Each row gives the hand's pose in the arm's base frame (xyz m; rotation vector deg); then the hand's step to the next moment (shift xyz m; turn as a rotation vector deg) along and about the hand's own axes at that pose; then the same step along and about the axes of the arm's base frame.
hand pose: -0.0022 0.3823 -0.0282 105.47 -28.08 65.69
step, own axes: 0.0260 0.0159 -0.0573 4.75 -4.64 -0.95
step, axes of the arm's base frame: -0.0276 0.0428 0.0403 5.13 3.81 2.06
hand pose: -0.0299 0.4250 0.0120 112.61 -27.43 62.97
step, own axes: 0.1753 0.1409 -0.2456 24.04 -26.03 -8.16
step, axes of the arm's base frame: -0.1247 0.1232 0.2832 25.84 23.47 10.18
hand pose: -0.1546 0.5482 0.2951 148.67 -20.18 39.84
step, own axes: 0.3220 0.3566 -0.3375 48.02 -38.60 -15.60
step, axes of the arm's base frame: 0.0082 -0.1973 0.5530 47.29 34.81 24.31
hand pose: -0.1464 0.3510 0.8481 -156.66 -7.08 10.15
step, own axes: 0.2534 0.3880 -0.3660 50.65 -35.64 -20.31
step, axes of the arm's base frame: 0.3258 -0.4675 0.1550 50.73 30.60 27.17
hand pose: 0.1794 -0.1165 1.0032 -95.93 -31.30 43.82
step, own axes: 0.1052 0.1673 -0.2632 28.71 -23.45 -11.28
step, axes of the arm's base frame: 0.2575 -0.1403 -0.1494 28.72 18.26 18.53
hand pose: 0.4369 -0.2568 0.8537 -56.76 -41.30 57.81
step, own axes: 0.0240 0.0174 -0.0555 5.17 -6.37 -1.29
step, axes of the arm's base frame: 0.0506 0.0072 -0.0366 5.28 3.12 5.60
